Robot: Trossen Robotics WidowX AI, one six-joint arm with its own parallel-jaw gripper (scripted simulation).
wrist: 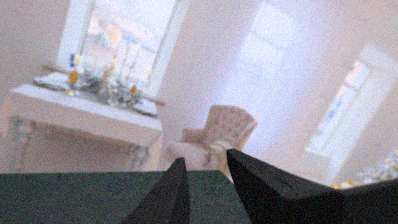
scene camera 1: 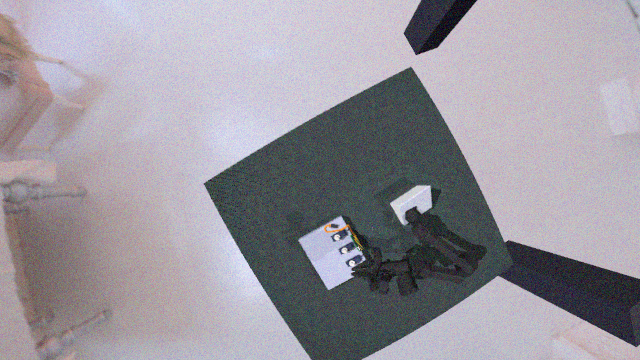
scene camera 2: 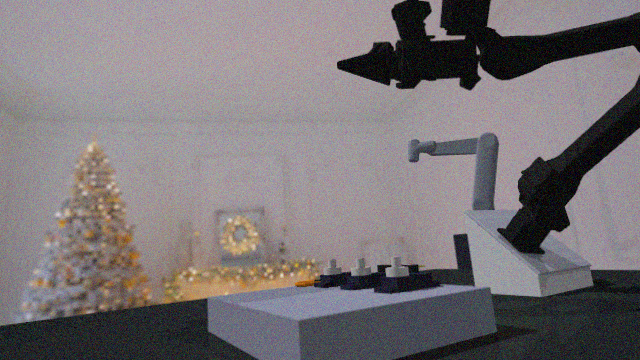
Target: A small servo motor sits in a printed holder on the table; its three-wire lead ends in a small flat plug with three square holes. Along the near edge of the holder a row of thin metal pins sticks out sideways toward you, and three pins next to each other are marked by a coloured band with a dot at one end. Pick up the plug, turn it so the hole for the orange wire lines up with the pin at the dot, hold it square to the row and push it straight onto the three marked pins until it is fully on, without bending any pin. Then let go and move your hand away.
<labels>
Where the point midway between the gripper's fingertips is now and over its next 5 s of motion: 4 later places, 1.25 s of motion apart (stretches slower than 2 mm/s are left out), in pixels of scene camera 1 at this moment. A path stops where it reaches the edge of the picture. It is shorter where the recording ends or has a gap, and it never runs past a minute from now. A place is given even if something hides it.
The gripper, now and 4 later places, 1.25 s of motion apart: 351,271; 350,288; 332,235; 333,225; 340,232
</labels>
